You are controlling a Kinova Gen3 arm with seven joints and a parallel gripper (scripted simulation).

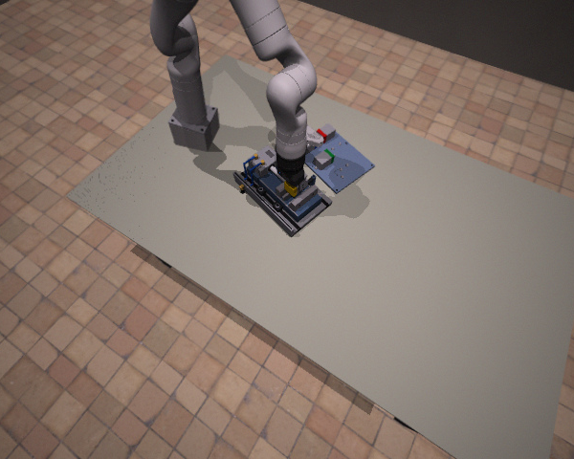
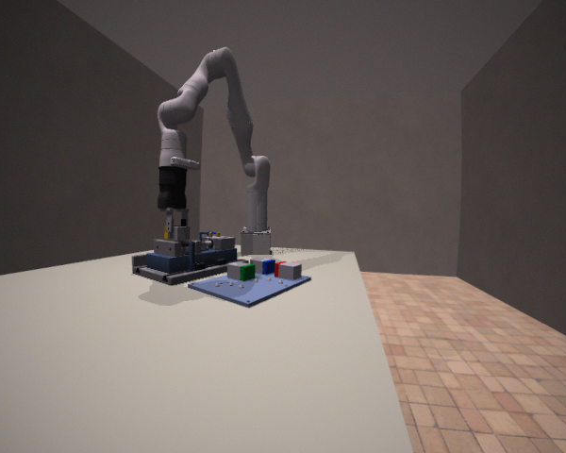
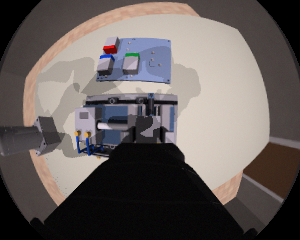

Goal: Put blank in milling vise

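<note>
Right now the yellow-ended blank is 2 cm below my hand. Round my hand: green-ended blank (3 cm behind, 20 cm to the left, 11 cm below); then fixed jaw (4 cm ahead, 6 cm below); then milling vise (6 cm behind, 1 cm to the left, 10 cm below).
</note>
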